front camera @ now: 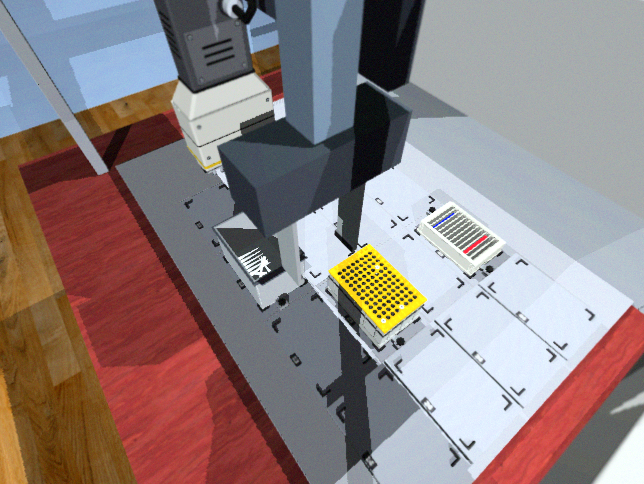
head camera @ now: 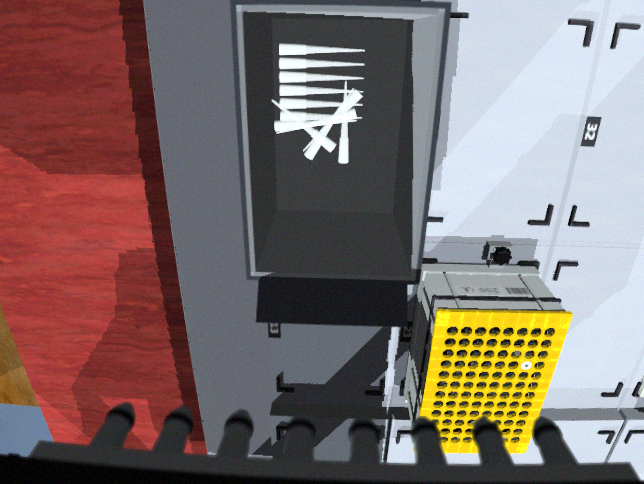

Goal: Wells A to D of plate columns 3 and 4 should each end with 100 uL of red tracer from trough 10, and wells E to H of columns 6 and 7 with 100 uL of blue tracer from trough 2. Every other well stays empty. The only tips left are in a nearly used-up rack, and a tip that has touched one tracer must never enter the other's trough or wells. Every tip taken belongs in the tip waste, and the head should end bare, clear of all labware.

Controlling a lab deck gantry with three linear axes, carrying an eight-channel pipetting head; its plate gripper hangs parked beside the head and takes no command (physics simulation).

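Observation:
The pipetting head is at the back left; in the head view all eight channels are bare. The plate gripper's fingers hang wide apart with nothing between them. The grey tip waste holds loose white tips. The nearly used-up yellow tip rack has three white tips showing in the front view; one tip shows in the head view. The trough block has a blue trough and a red trough. The plate's wells cannot be seen in either view.
The gripper's large dark block hangs beside the head and hides much of the middle of the deck. The waste's tall walls stand left of the tip rack. Red border boards run along the deck, and a grey post stands at the back left.

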